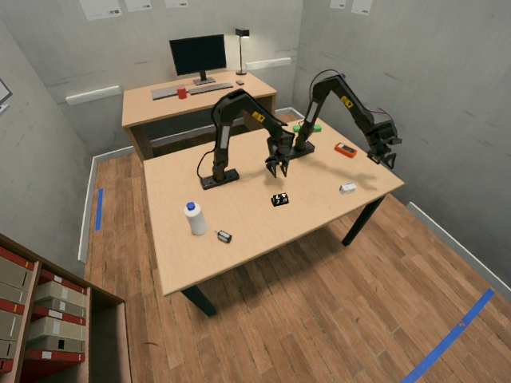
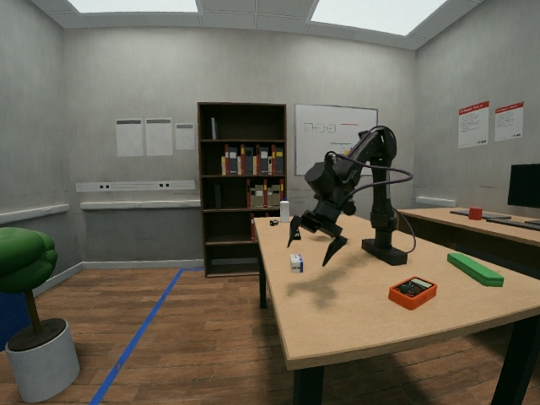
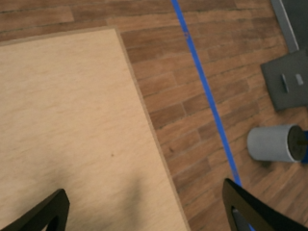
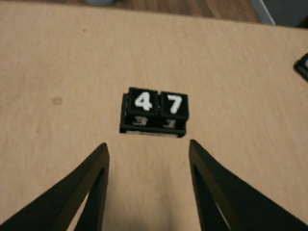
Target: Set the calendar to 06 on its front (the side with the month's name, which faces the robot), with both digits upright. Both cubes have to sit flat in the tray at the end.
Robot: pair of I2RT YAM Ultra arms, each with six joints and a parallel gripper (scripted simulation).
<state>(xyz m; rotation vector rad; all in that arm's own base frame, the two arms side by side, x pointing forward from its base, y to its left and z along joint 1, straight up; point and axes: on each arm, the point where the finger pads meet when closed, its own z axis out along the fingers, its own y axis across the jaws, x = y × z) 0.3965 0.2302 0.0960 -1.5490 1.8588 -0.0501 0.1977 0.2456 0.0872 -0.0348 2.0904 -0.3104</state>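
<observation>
My right hand is 60 mm short of the black calendar tray, 40 mm to the left of it and 90 mm above it. From my right hand the other things lie so: orange meter (90 mm behind, 550 mm to the left, 80 mm below).
</observation>
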